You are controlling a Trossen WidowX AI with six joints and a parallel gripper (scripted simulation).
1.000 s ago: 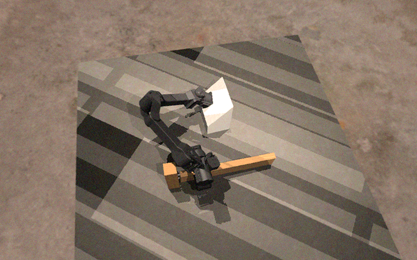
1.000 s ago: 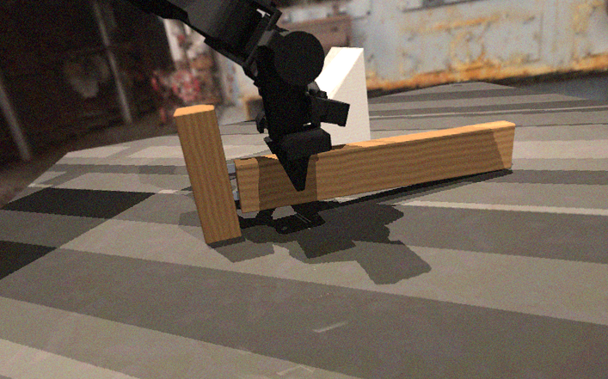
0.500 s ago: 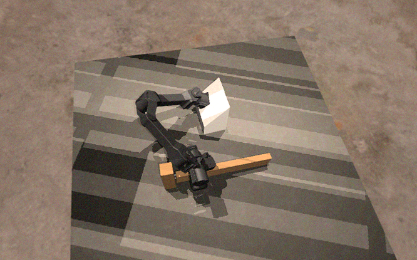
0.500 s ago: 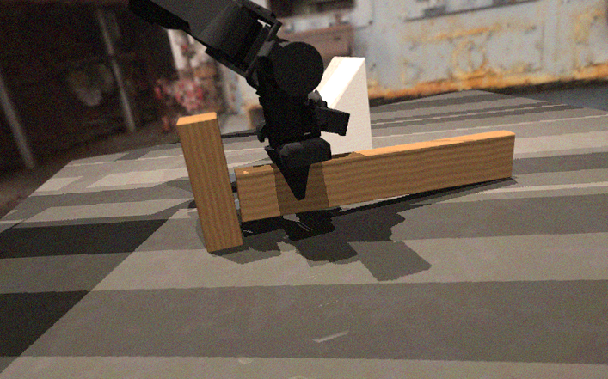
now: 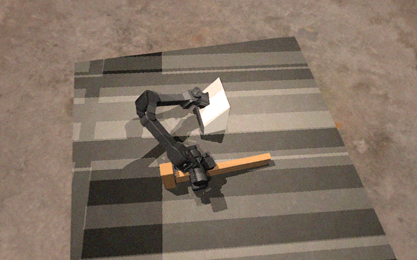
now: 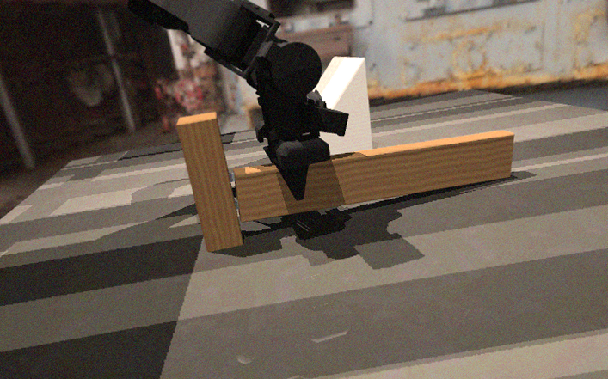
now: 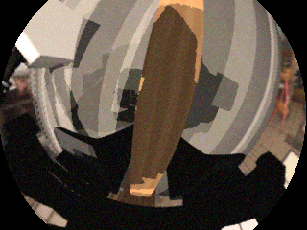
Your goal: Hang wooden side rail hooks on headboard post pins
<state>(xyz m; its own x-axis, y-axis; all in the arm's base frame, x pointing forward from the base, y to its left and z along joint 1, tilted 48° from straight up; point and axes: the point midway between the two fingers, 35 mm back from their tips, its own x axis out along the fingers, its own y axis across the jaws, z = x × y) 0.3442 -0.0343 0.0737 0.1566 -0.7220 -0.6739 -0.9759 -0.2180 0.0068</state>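
My gripper tip is 1 cm short of the headboard post, 11 cm to the left of it and 4 cm below it.
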